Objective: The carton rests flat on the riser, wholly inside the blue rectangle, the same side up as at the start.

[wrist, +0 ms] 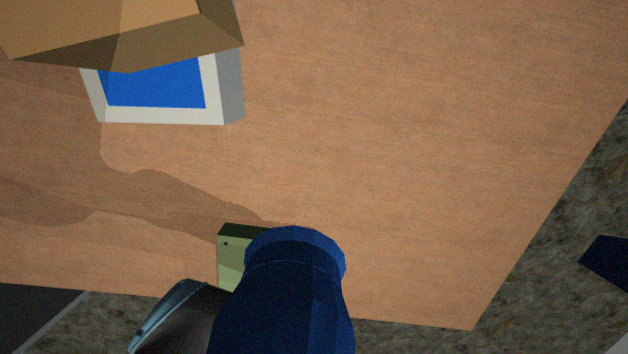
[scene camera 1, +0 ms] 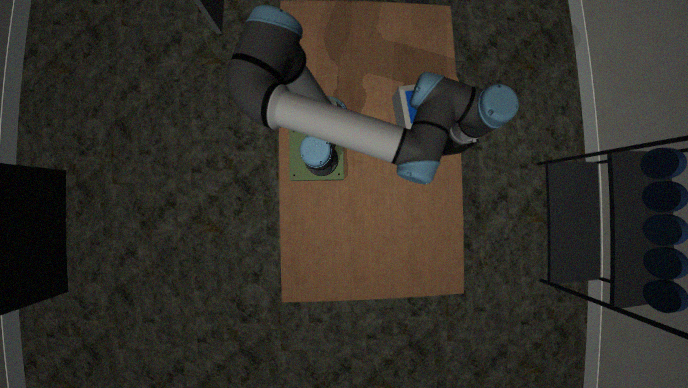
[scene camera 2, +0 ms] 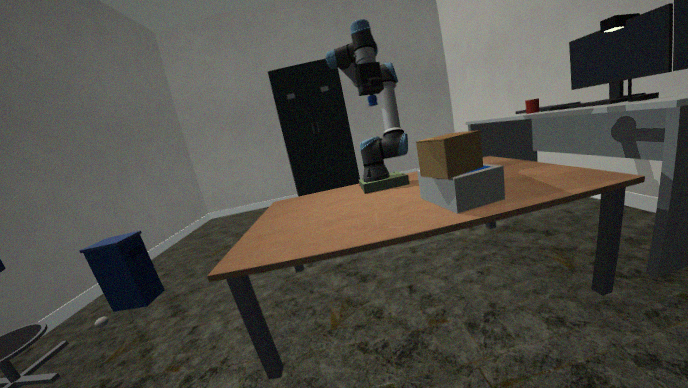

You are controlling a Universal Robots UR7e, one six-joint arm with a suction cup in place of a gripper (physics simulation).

Labels:
my suction cup: holds nothing
a carton: on a grey riser

